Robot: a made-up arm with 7 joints.
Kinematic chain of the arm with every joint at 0, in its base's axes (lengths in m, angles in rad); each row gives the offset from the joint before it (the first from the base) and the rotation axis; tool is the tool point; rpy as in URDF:
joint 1: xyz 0 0 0.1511 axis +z
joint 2: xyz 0 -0.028 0.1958 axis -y
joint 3: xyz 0 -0.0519 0.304 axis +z
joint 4: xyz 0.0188 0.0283 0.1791 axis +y
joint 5: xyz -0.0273 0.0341 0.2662 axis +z
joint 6: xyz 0 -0.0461 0.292 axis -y
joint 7: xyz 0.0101 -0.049 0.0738 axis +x
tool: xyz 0 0 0 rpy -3.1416 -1.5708 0
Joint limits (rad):
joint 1: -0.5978..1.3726
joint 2: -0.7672..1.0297
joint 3: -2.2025..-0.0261
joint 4: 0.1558..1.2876
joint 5: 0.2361..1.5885
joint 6: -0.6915..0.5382
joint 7: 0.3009..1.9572
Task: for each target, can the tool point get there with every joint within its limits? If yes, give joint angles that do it. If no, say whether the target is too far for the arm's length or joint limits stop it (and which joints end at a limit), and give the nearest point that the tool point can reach.
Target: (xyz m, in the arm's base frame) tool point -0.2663 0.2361 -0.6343
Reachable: no: joint limits stop it (at a limit: joint 1, joint 2, joint 3, joint 4, joint 5, joint 6) | nearest point -0.9102 -0.0666 0.3354 | short by 1.203 m
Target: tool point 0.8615 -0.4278 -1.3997
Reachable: no: too far | nearest point 0.7781 -0.3864 0.3230 | short by 1.725 m
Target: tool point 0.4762 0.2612 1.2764
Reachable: yes | joints 1.1879 -0.0688 -0.7649 0.6154 1.2623 -0.1771 1.6318
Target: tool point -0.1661 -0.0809 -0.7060
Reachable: no: joint limits stop it (at a limit: joint 2, joint 3, joint 4, joint 6) | nearest point -0.8168 -0.3978 0.3368 | short by 1.269 m
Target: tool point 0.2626 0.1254 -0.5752
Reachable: no: joint limits stop it (at a limit: joint 2, joint 3, joint 4, joint 6) | nearest point 0.7678 0.3666 0.3244 | short by 1.060 m
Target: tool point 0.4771 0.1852 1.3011
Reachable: yes | joints 0.8330 -0.0790 -0.4987 0.5480 1.3578 0.0047 0.5762
